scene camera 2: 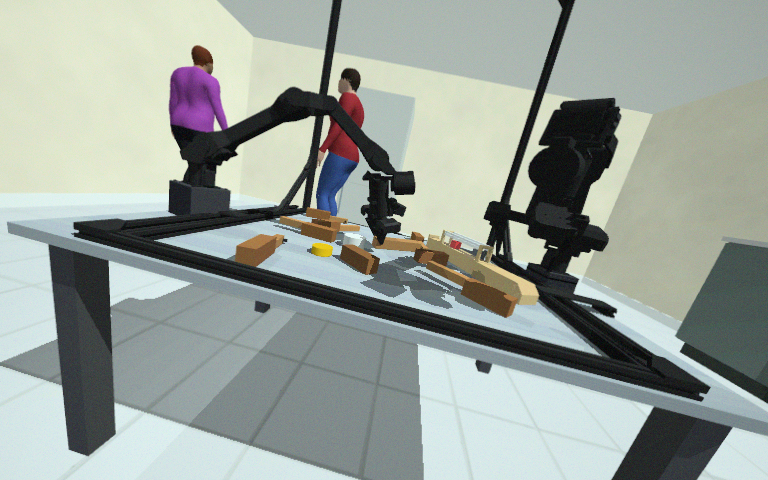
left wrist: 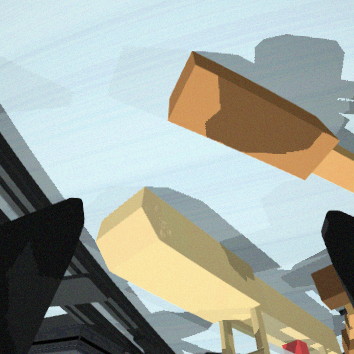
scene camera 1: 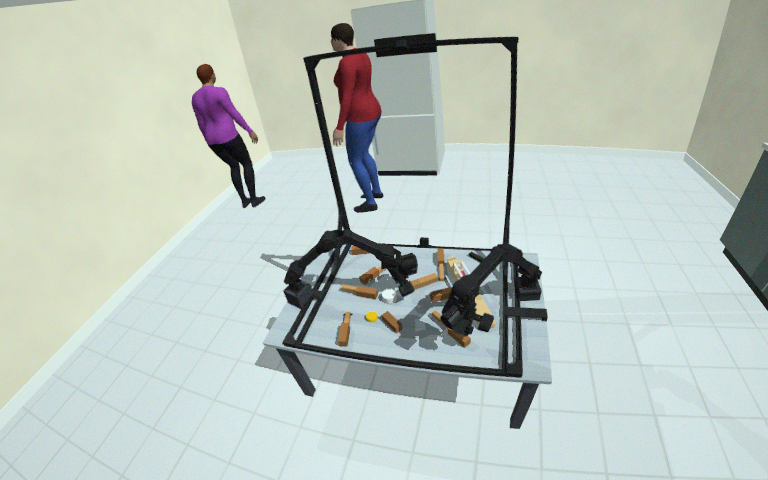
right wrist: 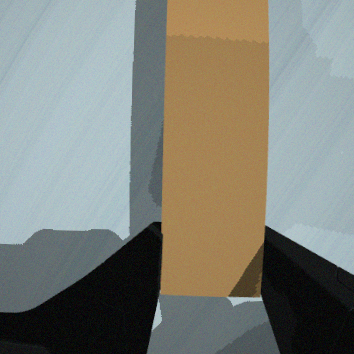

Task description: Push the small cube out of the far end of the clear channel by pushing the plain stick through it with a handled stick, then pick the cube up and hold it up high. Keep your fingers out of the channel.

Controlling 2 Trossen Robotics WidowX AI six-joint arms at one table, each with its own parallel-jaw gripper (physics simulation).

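The clear channel stands between pale wooden arches on a long pale wooden base. The small red cube shows at the channel. My right gripper is shut on the end of an orange-brown wooden stick, low over the table left of the channel. Its far end is outside the right wrist view. My left gripper is open and empty above the near end of the base. I cannot tell where the plain stick is.
A handled stick lies in front of the base. Another wooden block, a yellow disc and a white round thing lie left of it. Black frame rails edge the table.
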